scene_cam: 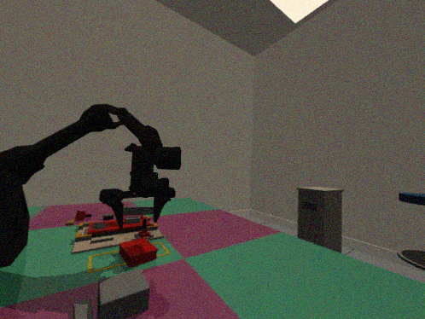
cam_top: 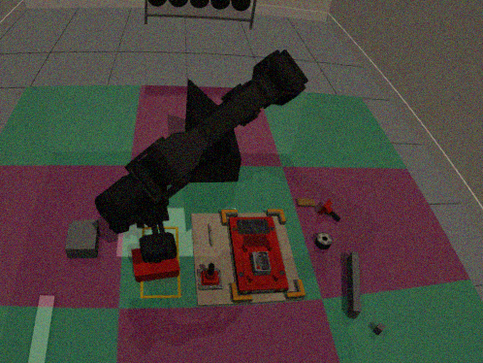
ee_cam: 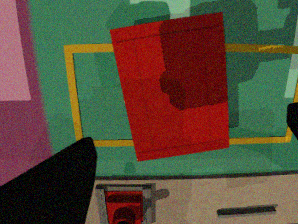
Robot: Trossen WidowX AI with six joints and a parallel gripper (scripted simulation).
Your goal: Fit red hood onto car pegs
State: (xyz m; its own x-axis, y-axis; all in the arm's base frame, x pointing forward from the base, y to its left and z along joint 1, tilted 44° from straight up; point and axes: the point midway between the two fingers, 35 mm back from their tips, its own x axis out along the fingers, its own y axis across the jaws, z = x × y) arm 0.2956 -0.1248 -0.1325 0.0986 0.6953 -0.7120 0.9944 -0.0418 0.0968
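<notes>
Right now the red hood is 60 mm below my gripper tip. Also, from my gripper tip: wheel 400 mm to the left, 70 mm below; then grey engine block 50 mm ahead, 230 mm to the left, 60 mm below; then tan jig 10 mm ahead, 210 mm to the left, 70 mm below.
</notes>
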